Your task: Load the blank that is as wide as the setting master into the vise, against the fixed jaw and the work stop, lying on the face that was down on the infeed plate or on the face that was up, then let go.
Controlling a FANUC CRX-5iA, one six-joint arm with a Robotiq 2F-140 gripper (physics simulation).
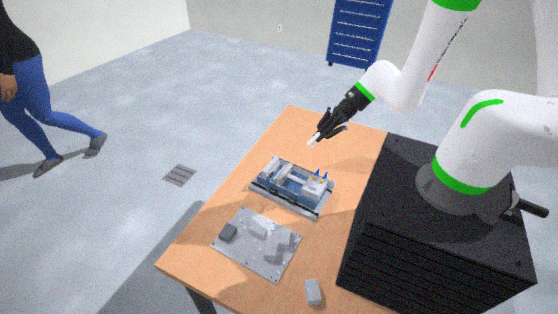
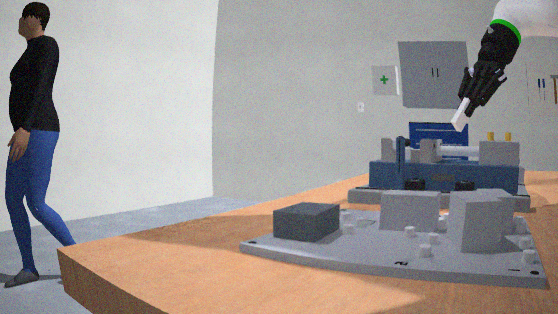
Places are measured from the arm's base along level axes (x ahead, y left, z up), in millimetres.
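Pixels of known places: gripper, fingertip midpoint: (image 1: 309, 145) (image 2: 455, 127); arm's base, origin of the base link: (image 1: 447, 188).
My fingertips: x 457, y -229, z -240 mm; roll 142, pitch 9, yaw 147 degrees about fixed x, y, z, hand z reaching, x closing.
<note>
For each thing: its top centre in the pictures, then the offset to it from my fingertips. Level surfaces: height alone.
- table, its level: dz -122 mm
- blue vise, middle of its top: (image 2: 449, 137) (image 1: 293, 172) dx -15, dy +159, dz -23 mm
- grey infeed plate, middle of its top: (image 2: 413, 233) (image 1: 257, 240) dx -36, dy +429, dz -114 mm
- dark grey setting master, middle of its top: (image 2: 308, 207) (image 1: 227, 230) dx +60, dy +467, dz -89 mm
- more grey block, middle of its top: (image 1: 313, 289) dx -270, dy +480, dz -85 mm
My gripper (image 1: 313, 140) (image 2: 460, 117) is shut with nothing in it; only its pale fingertips show. It hangs tilted above the far end of the table (image 1: 273, 128), behind and above the blue vise (image 1: 292, 183) (image 2: 441, 173). The vise's jaws stand apart and I see no blank between them. The grey infeed plate (image 1: 233, 250) (image 2: 350, 253) lies nearer the front. On it sit the dark grey setting master (image 1: 227, 232) (image 2: 306, 220) and several light grey blanks (image 1: 273, 252) (image 2: 408, 209). One more grey block (image 1: 312, 291) lies loose on the table near its front edge.
A person (image 1: 23, 78) (image 2: 33, 117) walks on the floor to the left of the table. The robot's black pedestal (image 1: 429, 242) stands along the table's right side. A blue cabinet (image 1: 357, 31) stands at the back wall. A floor grate (image 1: 179, 174) lies left of the table.
</note>
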